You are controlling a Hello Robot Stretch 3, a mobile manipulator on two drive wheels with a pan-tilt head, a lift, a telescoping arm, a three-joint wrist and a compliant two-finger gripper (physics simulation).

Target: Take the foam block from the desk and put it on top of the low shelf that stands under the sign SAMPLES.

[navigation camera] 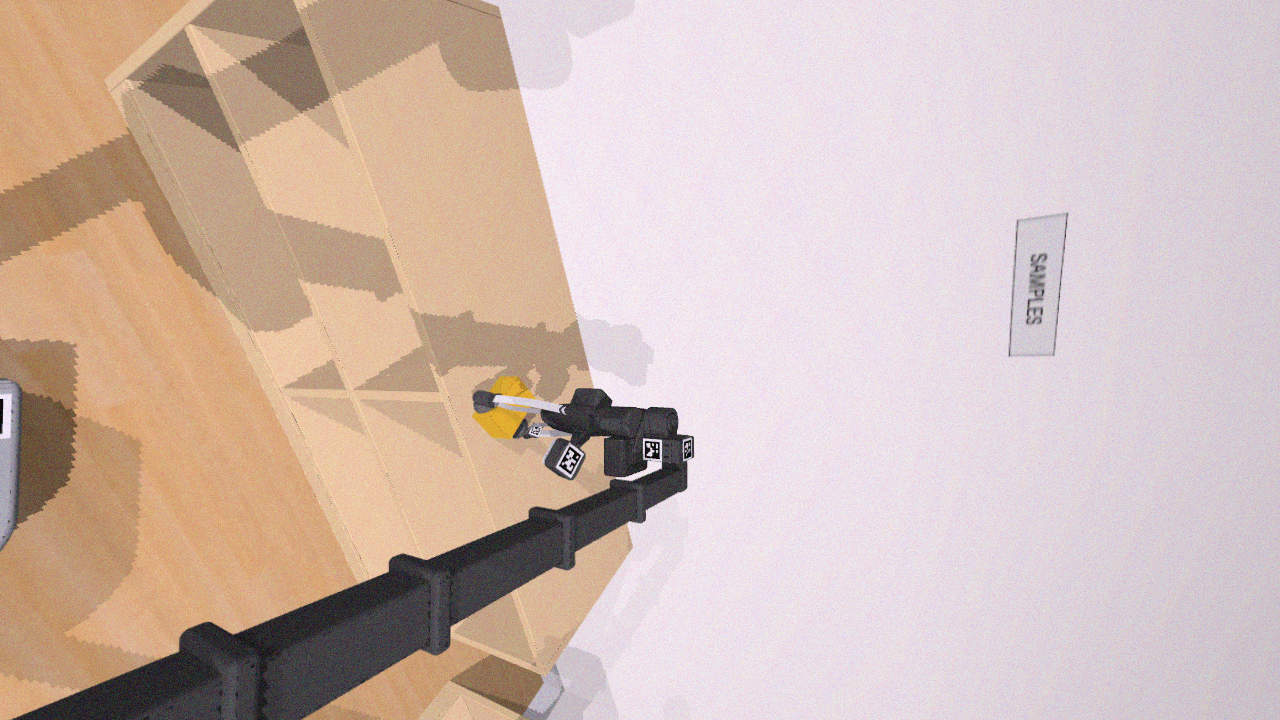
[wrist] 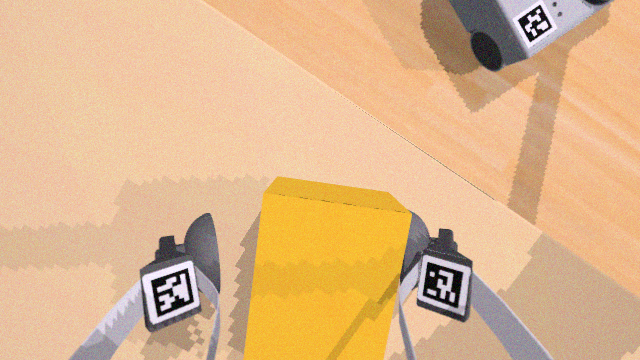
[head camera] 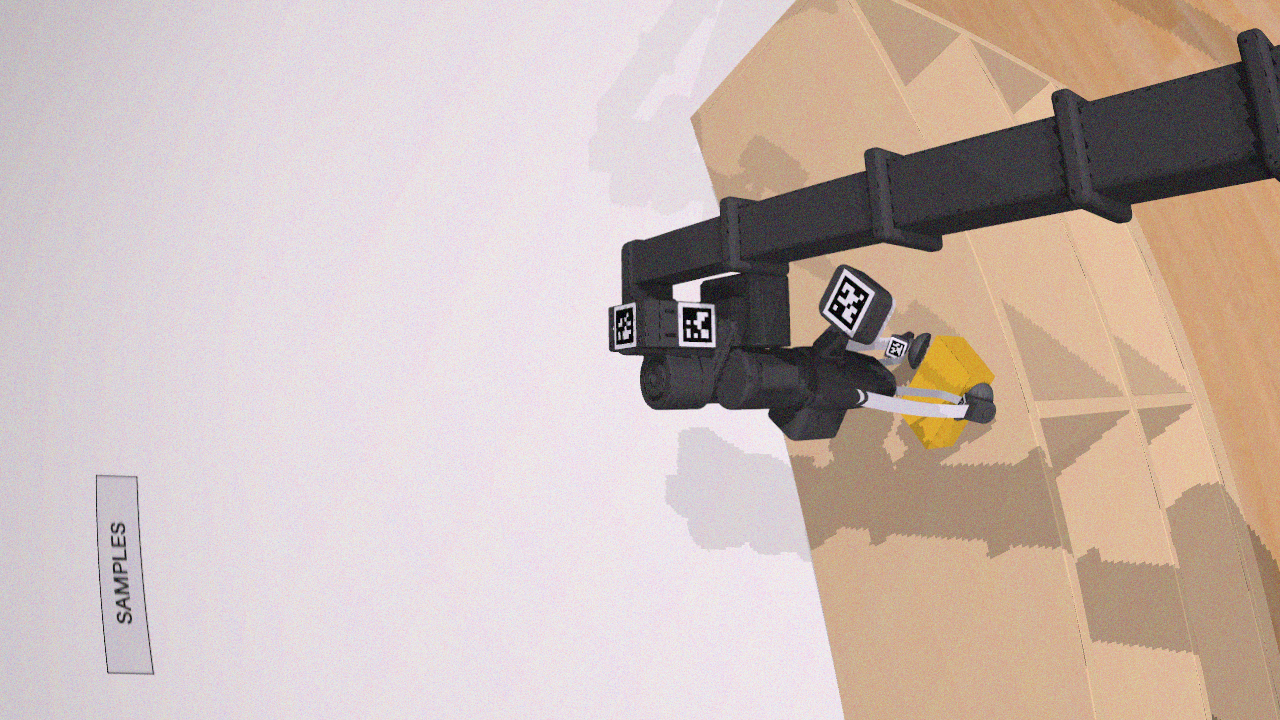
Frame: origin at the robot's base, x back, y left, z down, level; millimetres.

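Seen in the pictures: gripper, between the fingertips: (wrist: pixel 305 238) (head camera: pixel 958 374); robot's base, origin of its link: (wrist: pixel 539 12).
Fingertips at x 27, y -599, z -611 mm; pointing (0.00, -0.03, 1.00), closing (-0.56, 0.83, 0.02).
Pixels of each thing's top centre, then the offset from my fingertips to it. Level surfaces: height alone.
- yellow foam block, centre of its top: (wrist: pixel 321 306) (head camera: pixel 932 392) (navigation camera: pixel 514 407) dy -1, dx -17, dz -44 mm
- low wooden shelf, height of its surface: dz +1 mm
- SAMPLES sign, centre of its top: (head camera: pixel 98 572) (navigation camera: pixel 1060 287) dy -270, dx -190, dz -815 mm
- wooden floor, height of its surface: dz +611 mm
The yellow foam block (head camera: pixel 954 358) (navigation camera: pixel 501 424) (wrist: pixel 325 240) rests upright on the top of the low wooden shelf (head camera: pixel 930 617) (navigation camera: pixel 465 197) (wrist: pixel 150 115). The SAMPLES sign (head camera: pixel 125 573) (navigation camera: pixel 1038 284) is on the wall above that shelf. My gripper (head camera: pixel 949 376) (navigation camera: pixel 502 414) (wrist: pixel 305 238) is open around the block. In the wrist view a gap shows between the left finger and the block, while the right finger is against or very near its side. The block's lower end is cut off in the wrist view. The desk does not show.
My extended arm (head camera: pixel 984 188) (navigation camera: pixel 340 635) reaches over the shelf. The white wall (head camera: pixel 402 268) (navigation camera: pixel 805 492) rises along its back edge. My base (wrist: pixel 510 30) (navigation camera: pixel 7 465) stands on the wooden floor (wrist: pixel 600 150) before it. Part of another wooden unit (navigation camera: pixel 469 703) shows beside the shelf.
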